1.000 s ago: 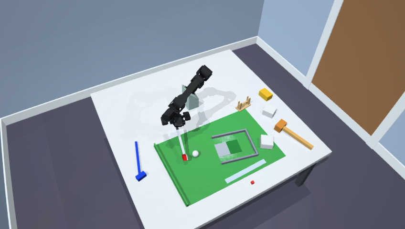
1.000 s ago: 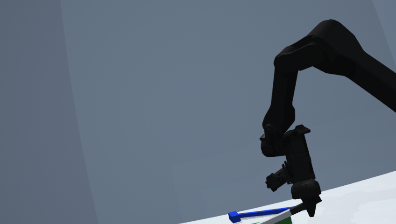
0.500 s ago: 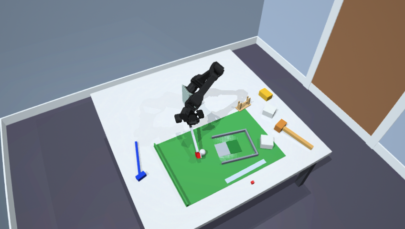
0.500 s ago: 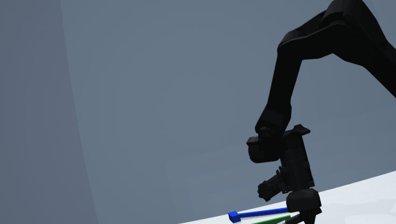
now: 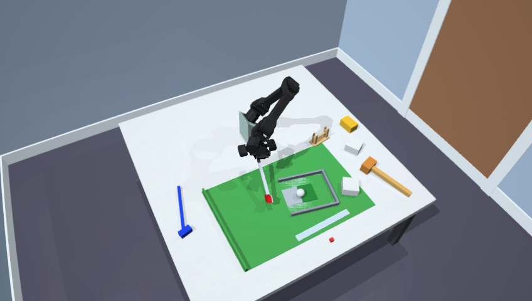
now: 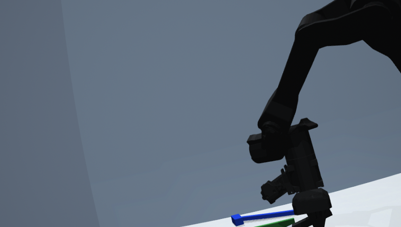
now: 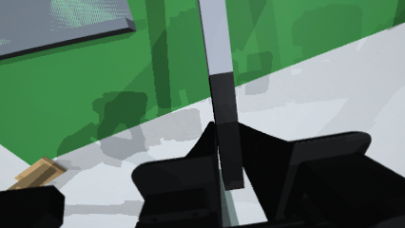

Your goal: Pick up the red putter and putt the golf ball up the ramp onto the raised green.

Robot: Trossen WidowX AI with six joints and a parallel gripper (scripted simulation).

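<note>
My gripper tip is now 12 cm short of the red putter, 2 cm to the left of it and 1 cm above it. From my gripper tip the other things lie so: green mat 24 cm ahead, 9 cm below, 5 cm to the left; then wooden stand 42 cm to the left, 5 cm below, 3 cm behind; then white golf ball 25 cm ahead, 11 cm to the left, 7 cm below.
</note>
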